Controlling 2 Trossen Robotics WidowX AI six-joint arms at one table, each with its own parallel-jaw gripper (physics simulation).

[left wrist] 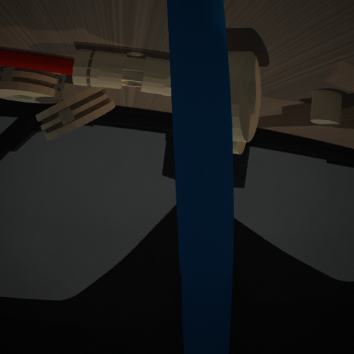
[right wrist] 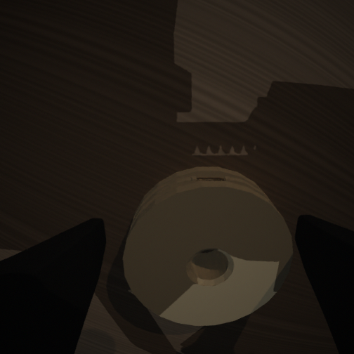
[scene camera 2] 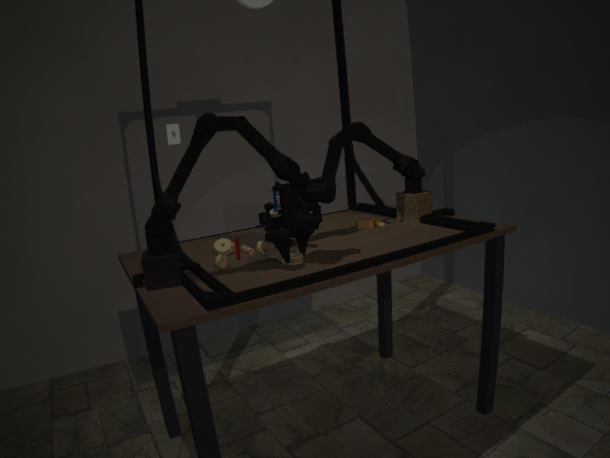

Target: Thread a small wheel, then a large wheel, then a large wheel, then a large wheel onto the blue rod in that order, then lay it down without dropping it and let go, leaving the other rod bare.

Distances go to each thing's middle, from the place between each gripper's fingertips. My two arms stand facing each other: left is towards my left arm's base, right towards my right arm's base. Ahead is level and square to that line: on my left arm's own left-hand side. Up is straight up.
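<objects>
Pale slotted cylinder [left wrist: 91,67] 60 mm below my left hand, 60 mm to the right of it, 30 mm behind it. Blue rod [left wrist: 198,55]: my left gripper 50 mm below it, 40 mm to the right of it.
Pale slotted cylinder 50 mm to the right of my right hand, 210 mm behind it. Blue rod 100 mm above my right hand, 180 mm behind it, 50 mm to the left of it.
</objects>
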